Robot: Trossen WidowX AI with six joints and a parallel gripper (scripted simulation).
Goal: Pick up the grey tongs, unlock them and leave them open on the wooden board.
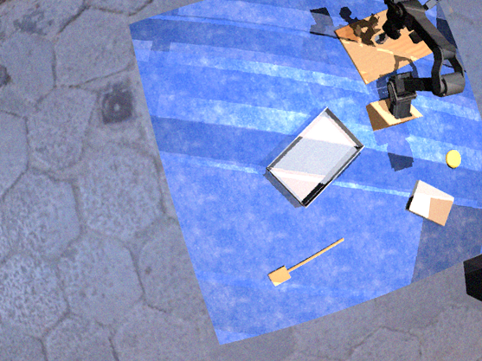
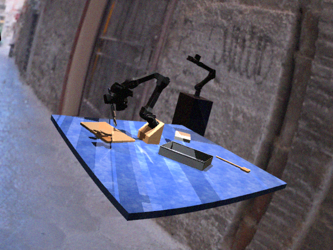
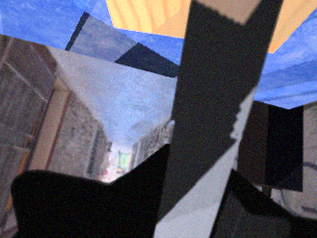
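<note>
Now: gripper tip 190 mm above the wooden board, 40 mm short of it and 10 mm to the right of it. The rest, counted from my gripper tip: white block 670 mm to the left, 180 mm below, 30 mm ahead; then roasting tin 450 mm ahead, 390 mm to the left, 170 mm below.
</note>
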